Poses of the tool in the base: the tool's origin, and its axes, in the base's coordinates. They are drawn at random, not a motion.
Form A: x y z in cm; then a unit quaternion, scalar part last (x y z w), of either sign.
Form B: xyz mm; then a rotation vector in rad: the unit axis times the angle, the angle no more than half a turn. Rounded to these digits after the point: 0 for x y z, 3 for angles.
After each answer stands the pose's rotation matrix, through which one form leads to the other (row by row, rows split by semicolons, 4 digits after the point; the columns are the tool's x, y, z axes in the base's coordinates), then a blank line. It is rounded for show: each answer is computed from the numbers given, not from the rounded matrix.
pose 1, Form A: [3.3, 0.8, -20.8, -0.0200, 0.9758, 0.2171, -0.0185]
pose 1, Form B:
[33, 8, -208, 0.062, -3.030, -0.674]
-0.9985 -0.0310 -0.0448; -0.0471 0.9049 0.4229; 0.0274 0.4244 -0.9051

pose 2, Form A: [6.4, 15.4, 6.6, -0.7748, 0.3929, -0.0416, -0.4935]
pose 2, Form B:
[64, 154, 66, 1.879, -0.953, 0.101]
0.6878 -0.6499 -0.3233; -0.5678 -0.2041 -0.7975; 0.4523 0.7321 -0.5094

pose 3, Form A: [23.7, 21.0, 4.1, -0.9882, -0.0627, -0.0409, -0.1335]
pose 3, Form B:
[237, 210, 41, 2.866, 0.182, 0.119]
0.9888 0.1130 0.0976; 0.1348 -0.9565 -0.2587; 0.0641 0.2690 -0.9610

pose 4, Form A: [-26.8, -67.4, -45.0, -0.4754, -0.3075, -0.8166, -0.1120]
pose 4, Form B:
[-268, -674, -450, 1.396, 0.903, 2.397]
-0.5229 0.1095 0.8454; 0.4753 -0.7858 0.3957; 0.7076 0.6087 0.3588

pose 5, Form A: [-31.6, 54.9, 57.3, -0.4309, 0.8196, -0.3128, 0.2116]
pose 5, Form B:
[-316, 549, 573, -1.197, 2.277, -0.869]
-0.5391 -0.5739 0.6164; -0.8387 0.4330 -0.3304; -0.0773 -0.6951 -0.7148

